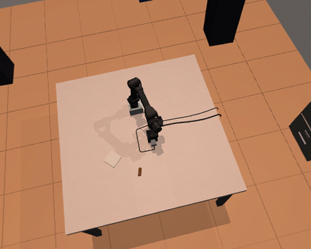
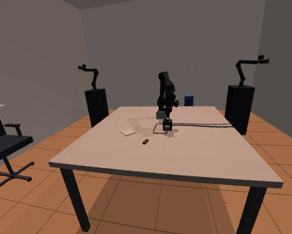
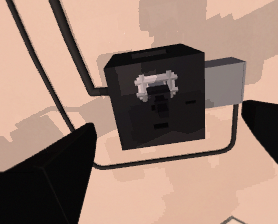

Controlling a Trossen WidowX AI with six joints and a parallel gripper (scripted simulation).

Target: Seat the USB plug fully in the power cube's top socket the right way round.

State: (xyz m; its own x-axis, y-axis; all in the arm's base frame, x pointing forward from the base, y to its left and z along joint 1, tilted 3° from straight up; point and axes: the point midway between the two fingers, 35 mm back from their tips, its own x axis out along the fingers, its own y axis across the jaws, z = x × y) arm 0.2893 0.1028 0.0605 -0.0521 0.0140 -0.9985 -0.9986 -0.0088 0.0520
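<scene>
Right now my gripper tip is 3 cm above the dark USB plug. Round my gripper tip: white flat pad 34 cm to the right, 11 cm below, 11 cm ahead; then small brown block 26 cm ahead, 15 cm to the right, 11 cm below; then metal socket frame 5 cm below, 1 cm to the left.
</scene>
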